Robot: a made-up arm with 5 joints.
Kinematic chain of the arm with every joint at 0, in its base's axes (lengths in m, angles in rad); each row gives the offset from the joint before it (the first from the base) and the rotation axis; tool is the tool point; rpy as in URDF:
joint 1: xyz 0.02 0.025 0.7 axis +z
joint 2: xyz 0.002 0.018 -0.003 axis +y
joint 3: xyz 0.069 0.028 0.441 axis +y
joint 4: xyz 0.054 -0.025 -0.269 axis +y
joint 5: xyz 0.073 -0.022 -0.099 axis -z
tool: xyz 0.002 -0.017 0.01 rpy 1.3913 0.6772 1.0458
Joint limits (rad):
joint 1: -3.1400..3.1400
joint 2: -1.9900..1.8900
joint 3: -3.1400..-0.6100
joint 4: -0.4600..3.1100
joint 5: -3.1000..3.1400
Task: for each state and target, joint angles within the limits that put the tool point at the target. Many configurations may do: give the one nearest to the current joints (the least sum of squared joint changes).
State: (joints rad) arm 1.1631 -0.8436 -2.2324 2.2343 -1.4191
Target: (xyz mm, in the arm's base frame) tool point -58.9 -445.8 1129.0
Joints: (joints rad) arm 1.4011 -1.3559 -2.2798 2.3690 -1.4098
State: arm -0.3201 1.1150 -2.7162 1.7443 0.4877
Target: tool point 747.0 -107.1 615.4
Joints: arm -0.1568 1.3107 -2.6150 1.7756 0.4909
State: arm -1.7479 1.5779 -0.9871 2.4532 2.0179
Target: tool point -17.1 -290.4 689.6
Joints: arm -1.7022 0.9442 -0.7521 2.6009 2.0181
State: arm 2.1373 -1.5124 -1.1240 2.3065 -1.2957
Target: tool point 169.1 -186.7 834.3
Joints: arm 2.1700 -1.8607 -0.8094 2.4472 -1.2934
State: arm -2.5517 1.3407 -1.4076 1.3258 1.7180
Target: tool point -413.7 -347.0 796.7
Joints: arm -2.4319 0.6129 -1.5458 1.3888 1.7209
